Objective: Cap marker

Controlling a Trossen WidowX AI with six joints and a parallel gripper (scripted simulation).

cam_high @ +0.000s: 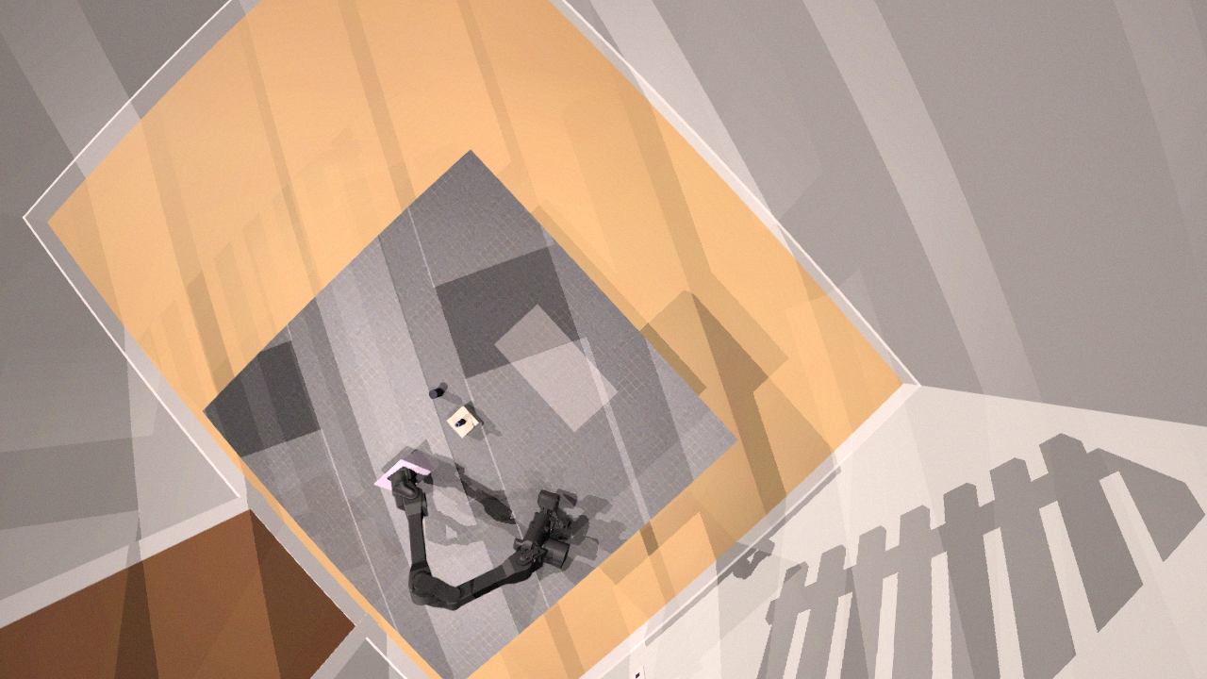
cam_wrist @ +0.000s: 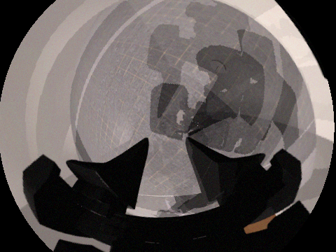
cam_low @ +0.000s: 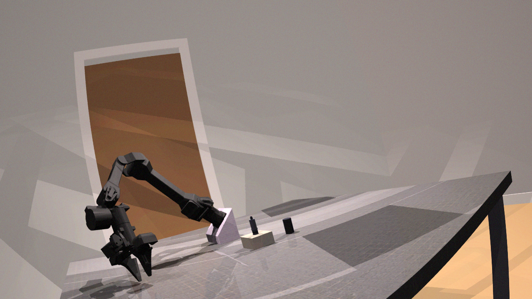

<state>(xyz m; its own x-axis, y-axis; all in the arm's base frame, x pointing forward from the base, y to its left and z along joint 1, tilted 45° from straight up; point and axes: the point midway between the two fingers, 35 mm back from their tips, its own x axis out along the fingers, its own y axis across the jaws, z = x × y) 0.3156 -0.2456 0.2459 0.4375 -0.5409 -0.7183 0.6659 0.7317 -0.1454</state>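
My gripper tip is 500 mm to the right of the dark cap, 110 mm past it and 10 mm below it. Also, from my gripper tip: beige holder block 370 mm to the left, 80 mm behind.
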